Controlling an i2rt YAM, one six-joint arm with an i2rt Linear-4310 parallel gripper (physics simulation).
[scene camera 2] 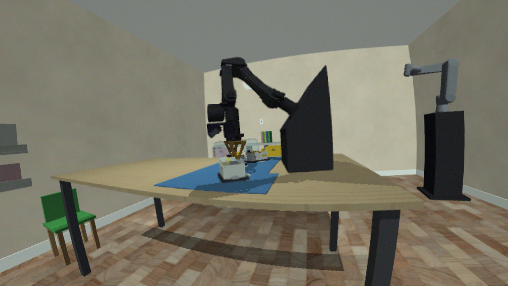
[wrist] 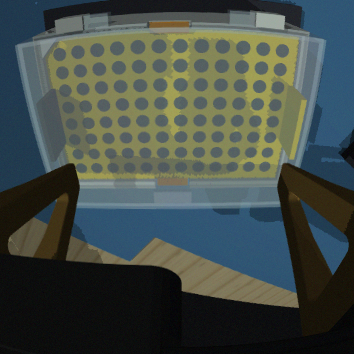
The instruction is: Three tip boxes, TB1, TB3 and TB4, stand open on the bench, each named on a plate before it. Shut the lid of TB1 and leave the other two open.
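A white tip box stands on the blue mat under my gripper; its name plate is not readable. In the wrist view a yellow tip rack with dark round holes shows through a clear lid that lies over it. I cannot tell whether the lid is fully down. My gripper is open and empty, its fingertips wide apart above the lid's near edge in the wrist view. Another light box stands farther back, partly hidden. I cannot tell which boxes are TB1, TB3 or TB4.
A tall black block stands on the wooden table, right of the mat. Behind are a yellow box, a pink box and upright books. A dark object shows at the wrist view's right edge.
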